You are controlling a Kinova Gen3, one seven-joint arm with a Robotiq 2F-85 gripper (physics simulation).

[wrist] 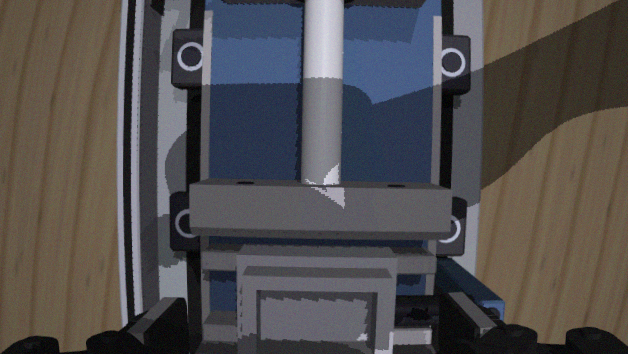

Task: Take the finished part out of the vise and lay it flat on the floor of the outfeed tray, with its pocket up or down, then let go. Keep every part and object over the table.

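Note:
The finished part, a grey block with a rectangular pocket facing up, sits in the vise at the bottom centre of the wrist view. The vise's grey jaw crosses the view above it in the picture, with a narrow gap showing between them. My gripper is open; one fingertip stands to the left of the part and one to the right, both apart from it. The part's lower edge is cut off by the frame. How high the fingertips are relative to the part is hard to tell. The outfeed tray does not show.
A light screw rod runs from the jaw to the top of the view. Dark clamp blocks flank the vise. A blue bracket and a black rod are right of the part, near the right finger. The wooden table shows both sides.

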